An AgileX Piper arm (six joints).
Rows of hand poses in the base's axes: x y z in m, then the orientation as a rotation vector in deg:
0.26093, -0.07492, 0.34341, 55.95, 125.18, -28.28
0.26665, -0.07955, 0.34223, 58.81, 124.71, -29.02
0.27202, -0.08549, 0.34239, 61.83, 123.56, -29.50
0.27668, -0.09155, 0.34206, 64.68, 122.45, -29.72
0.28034, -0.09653, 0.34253, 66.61, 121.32, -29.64
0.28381, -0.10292, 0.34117, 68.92, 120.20, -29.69
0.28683, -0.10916, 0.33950, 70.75, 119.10, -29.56
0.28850, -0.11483, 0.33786, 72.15, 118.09, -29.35
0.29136, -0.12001, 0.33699, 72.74, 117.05, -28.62
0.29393, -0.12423, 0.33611, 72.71, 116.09, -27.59
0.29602, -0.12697, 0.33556, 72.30, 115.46, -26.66
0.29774, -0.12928, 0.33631, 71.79, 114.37, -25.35
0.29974, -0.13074, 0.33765, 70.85, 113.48, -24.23
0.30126, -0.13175, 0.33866, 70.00, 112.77, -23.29
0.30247, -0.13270, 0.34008, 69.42, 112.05, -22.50
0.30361, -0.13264, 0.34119, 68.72, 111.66, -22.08
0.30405, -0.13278, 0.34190, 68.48, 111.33, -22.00
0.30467, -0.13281, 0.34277, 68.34, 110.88, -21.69
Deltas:
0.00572, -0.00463, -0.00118, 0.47, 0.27, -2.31
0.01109, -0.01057, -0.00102, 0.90, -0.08, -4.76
0.01575, -0.01663, -0.00135, 1.44, -0.49, -7.01
0.01941, -0.02161, -0.00088, 1.81, -1.15, -8.55
0.02288, -0.02800, -0.00224, 2.27, -1.66, -10.39
0.02590, -0.03424, -0.00391, 2.66, -2.28, -11.85
0.02757, -0.03991, -0.00555, 2.96, -2.94, -12.97
0.03043, -0.04509, -0.00642, 3.23, -3.99, -13.40
0.03300, -0.04931, -0.00730, 3.46, -5.23, -13.29
0.03509, -0.05205, -0.00785, 3.61, -6.24, -12.87
0.03681, -0.05436, -0.00710, 3.77, -7.80, -12.37
0.03881, -0.05582, -0.00576, 3.73, -9.20, -11.57
0.04033, -0.05683, -0.00475, 3.69, -10.36, -10.84
0.04154, -0.05778, -0.00333, 3.67, -11.40, -10.35
0.04268, -0.05772, -0.00222, 3.50, -12.04, -9.81
0.04312, -0.05786, -0.00151, 3.33, -12.40, -9.68
0.04374, -0.05789, -0.00064, 3.29, -12.93, -9.59

